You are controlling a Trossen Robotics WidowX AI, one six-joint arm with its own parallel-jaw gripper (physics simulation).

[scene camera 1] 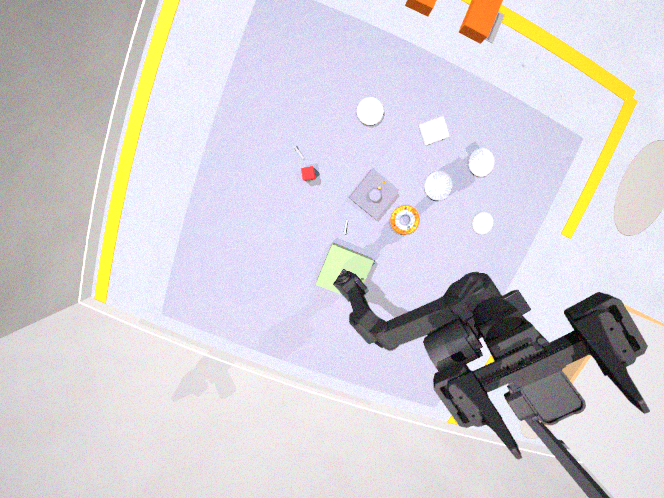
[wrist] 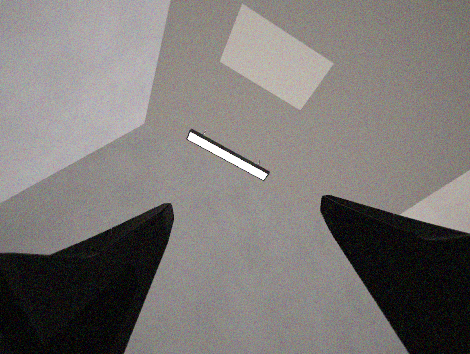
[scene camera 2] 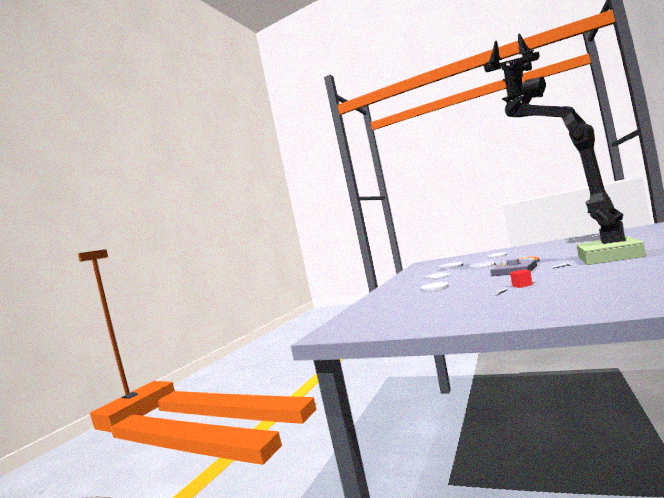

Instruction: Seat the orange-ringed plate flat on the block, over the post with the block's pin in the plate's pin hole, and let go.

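Pixels of known places: gripper, between the fingertips: (scene camera 1: pixel 578 433) (wrist: pixel 247 206) (scene camera 2: pixel 507 37); arm's base, origin of its link: (scene camera 1: pixel 346 280) (scene camera 2: pixel 614 241).
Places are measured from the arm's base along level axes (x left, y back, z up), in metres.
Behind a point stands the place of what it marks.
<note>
The orange-ringed plate (scene camera 1: pixel 393 220) @(y -0.274, x -0.037, z -0.035 m) (scene camera 2: pixel 530 258) @(y -0.275, x -0.085, z -0.035 m) lies on the table, beside the grey square block. In the scene camera 1 view, it is just off the lower right side of the block (scene camera 1: pixel 362 197) @(y -0.283, x 0.106, z -0.022 m) (scene camera 2: pixel 513 270) @(y -0.303, x 0.139, z -0.032 m), apart from the post. The round post (scene camera 1: pixel 375 195) @(y -0.312, x 0.073, z -0.003 m) (scene camera 2: pixel 513 262) @(y -0.307, x 0.095, z -0.013 m) stands uncovered at the block's middle. Two small marks, one yellow (scene camera 1: pixel 379 187) @(y -0.343, x 0.074, z -0.017 m) and one orange (scene camera 1: pixel 384 182) @(y -0.367, x 0.068, z -0.021 m), show near it; which is the pin is too small to tell. My gripper (scene camera 1: pixel 583 434) @(y -0.191, x -0.017, z 0.760 m) (scene camera 2: pixel 507 38) @(y -0.191, x -0.017, z 0.760 m) (wrist: pixel 247 206) @(y -0.191, x -0.017, z 0.760 m) is open and empty, pointing upward high above the table, far from the plate and block.
The arm stands on a green base (scene camera 1: pixel 340 259) @(y -0.056, x 0.059, z 0.000 m) (scene camera 2: pixel 611 253) @(y -0.017, x 0.101, z -0.022 m). A red cube (scene camera 1: pixel 307 173) @(y -0.255, x 0.311, z -0.006 m) (scene camera 2: pixel 521 278) @(y -0.252, x 0.331, z -0.021 m), several white discs, a white square (scene camera 1: pixel 433 130) @(y -0.615, x 0.014, z -0.041 m) and two thin pieces (scene camera 1: pixel 299 152) @(y -0.303, x 0.374, z -0.038 m) (scene camera 1: pixel 346 227) @(y -0.163, x 0.096, z -0.037 m) lie around the block. An orange-beamed rack (scene camera 2: pixel 348 176) stands behind the table.
</note>
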